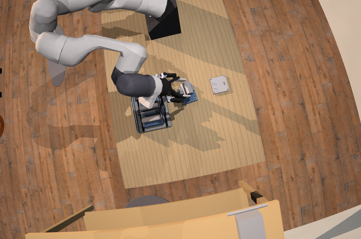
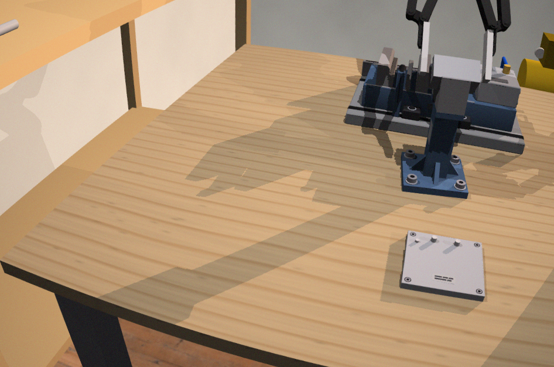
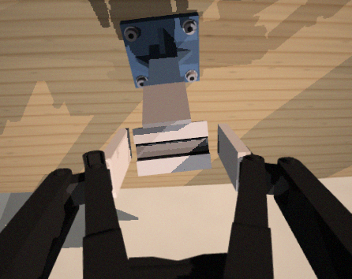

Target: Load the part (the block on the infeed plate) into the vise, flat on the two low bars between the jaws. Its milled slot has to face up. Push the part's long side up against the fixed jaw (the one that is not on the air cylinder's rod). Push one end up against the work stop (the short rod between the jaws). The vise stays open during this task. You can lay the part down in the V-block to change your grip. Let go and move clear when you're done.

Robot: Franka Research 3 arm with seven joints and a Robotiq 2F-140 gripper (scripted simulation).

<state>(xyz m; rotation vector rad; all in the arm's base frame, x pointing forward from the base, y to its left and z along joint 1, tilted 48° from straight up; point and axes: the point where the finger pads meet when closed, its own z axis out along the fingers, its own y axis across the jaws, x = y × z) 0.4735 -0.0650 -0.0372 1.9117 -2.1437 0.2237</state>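
Now: the part 10 mm to the left of my hand and 10 mm below it. From my hand the other things lie so: work stop: 60 mm ahead, 160 mm to the right, 90 mm below; then v-block post: 10 mm to the left, 120 mm below; then work stop post: 60 mm ahead, 130 mm to the right, 120 mm below.
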